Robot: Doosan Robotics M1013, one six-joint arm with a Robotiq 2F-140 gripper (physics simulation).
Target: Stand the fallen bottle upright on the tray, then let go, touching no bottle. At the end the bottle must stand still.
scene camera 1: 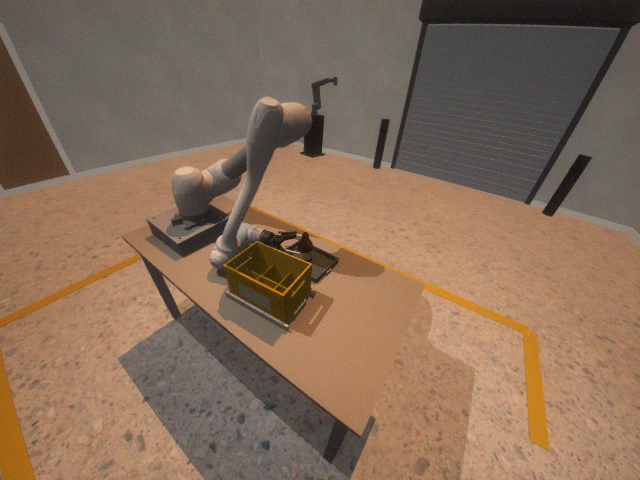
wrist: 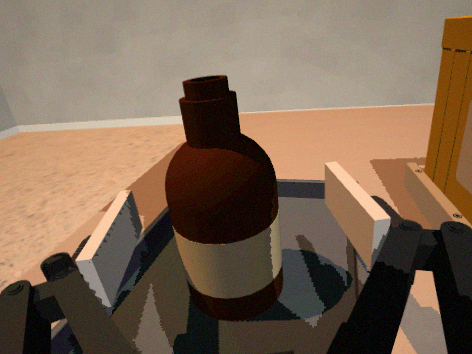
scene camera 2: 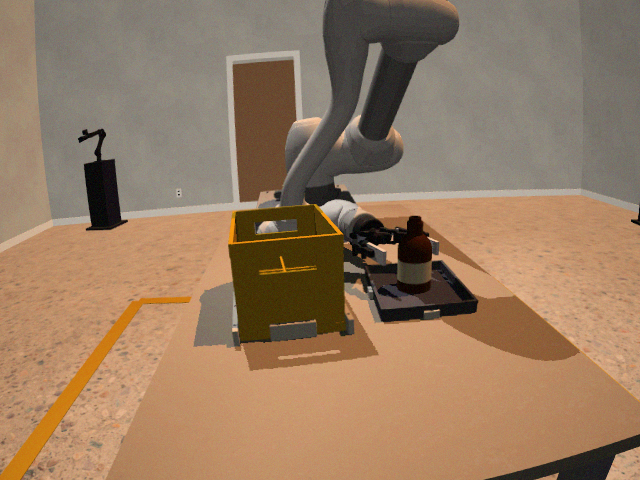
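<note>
The brown bottle with a cream label stands upright on its base on the dark tray. In the wrist view it looks leaned a little left, and the background line slopes too. My gripper is open and level, low over the tray, with one pale pad on each side of the bottle. In the wrist view a gap shows between the bottle and each pad. In scene camera 1 the crate hides part of the tray and the bottle's foot.
A yellow crate with inner dividers stands beside the tray on the brown table. Low pale rails run along the crate's foot. The tray's raised rim surrounds the bottle.
</note>
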